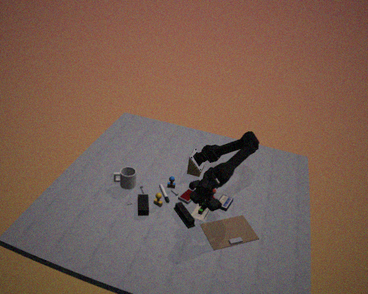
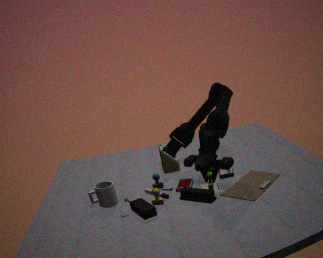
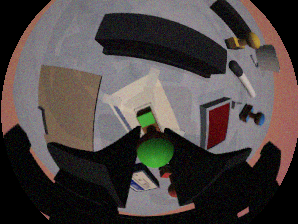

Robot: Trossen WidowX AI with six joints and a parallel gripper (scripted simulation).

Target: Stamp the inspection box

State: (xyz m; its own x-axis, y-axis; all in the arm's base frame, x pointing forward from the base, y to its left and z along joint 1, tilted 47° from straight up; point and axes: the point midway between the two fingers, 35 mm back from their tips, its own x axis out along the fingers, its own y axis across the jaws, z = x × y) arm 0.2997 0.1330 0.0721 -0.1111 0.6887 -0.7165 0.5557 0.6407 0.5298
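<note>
Now: gripper tip right at the green-knobbed stamp. From my gripper tip the other things lie so: long black block (80 mm ahead, 60 mm to the right, 10 mm below); then white card (10 mm ahead, 30 mm below); then red ink pad (70 mm behind, 100 mm to the right, 20 mm below).
</note>
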